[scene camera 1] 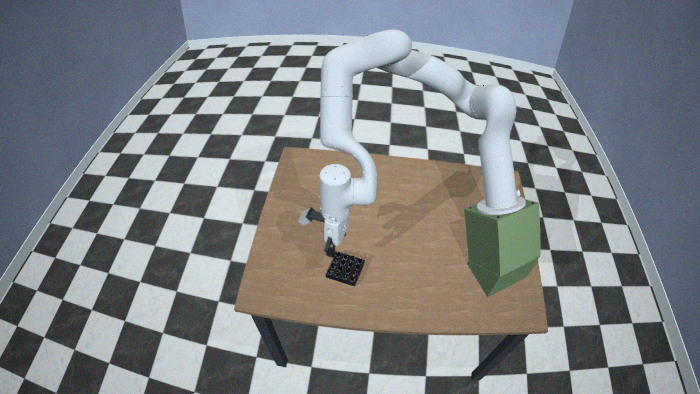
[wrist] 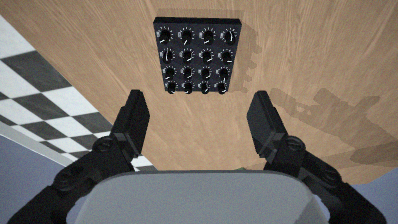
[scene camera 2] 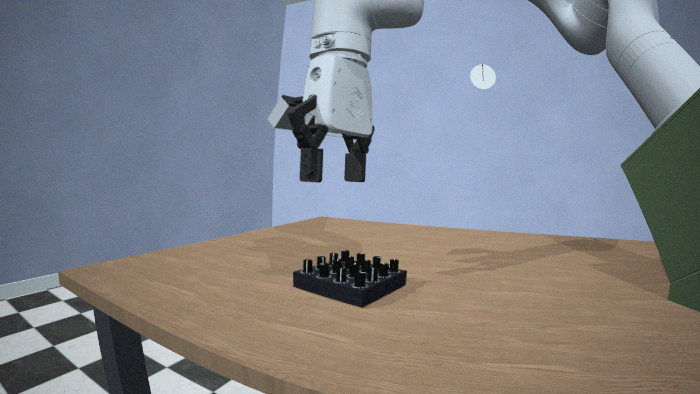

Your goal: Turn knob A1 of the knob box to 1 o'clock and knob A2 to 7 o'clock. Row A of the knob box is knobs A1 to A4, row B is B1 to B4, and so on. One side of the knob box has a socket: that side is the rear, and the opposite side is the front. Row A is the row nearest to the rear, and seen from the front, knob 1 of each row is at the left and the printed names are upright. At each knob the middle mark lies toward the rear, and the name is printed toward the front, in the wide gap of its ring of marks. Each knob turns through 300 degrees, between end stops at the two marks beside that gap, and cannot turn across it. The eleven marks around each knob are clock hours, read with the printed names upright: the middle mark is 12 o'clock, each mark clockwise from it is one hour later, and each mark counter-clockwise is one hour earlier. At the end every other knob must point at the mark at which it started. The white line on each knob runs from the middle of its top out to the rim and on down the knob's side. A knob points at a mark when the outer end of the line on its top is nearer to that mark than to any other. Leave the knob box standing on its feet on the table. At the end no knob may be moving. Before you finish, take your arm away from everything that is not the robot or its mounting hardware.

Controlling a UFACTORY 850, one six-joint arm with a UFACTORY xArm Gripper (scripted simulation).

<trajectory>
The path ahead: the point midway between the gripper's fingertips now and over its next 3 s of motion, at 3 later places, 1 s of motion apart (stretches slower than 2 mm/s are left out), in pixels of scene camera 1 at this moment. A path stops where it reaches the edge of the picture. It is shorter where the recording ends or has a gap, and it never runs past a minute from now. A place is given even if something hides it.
The gripper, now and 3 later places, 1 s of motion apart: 336,245; 345,248; 351,250; 345,247
</trajectory>
